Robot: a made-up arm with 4 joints.
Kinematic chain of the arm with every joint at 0, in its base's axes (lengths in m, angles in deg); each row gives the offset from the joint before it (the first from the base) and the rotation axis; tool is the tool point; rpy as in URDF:
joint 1: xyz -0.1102 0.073 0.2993 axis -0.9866 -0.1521 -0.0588
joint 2: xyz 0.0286 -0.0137 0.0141 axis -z
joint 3: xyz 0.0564 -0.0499 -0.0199 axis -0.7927 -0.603 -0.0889
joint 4: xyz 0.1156 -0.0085 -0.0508 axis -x
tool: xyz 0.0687 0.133 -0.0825 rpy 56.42 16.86 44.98
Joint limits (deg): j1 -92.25..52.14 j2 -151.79..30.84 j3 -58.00..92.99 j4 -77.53..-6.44
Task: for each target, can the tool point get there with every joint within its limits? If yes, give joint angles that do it. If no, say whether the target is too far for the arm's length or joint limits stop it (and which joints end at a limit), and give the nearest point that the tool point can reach.
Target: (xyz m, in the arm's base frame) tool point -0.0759 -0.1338 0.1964
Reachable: no: joint limits stop it (at a limit: joint 2, joint 3, joint 4) | nearest point 0.1721 -0.1000 0.2090 | short by 0.251 m
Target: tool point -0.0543 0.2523 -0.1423
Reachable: no: too far | nearest point -0.0667 0.1972 0.0366 | short by 0.188 m
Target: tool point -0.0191 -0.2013 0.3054
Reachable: no: joint limits stop it (at a limit: joint 2, joint 3, joint 4) | nearest point 0.1696 -0.1250 0.3165 | short by 0.204 m
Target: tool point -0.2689 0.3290 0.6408
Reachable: no: too far | nearest point -0.2039 0.2377 0.5179 | short by 0.166 m
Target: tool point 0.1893 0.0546 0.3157
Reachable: yes | joints 11.57 13.16 79.65 -42.99
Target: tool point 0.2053 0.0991 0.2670
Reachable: yes | joints 2.14 -2.82 61.97 -24.25
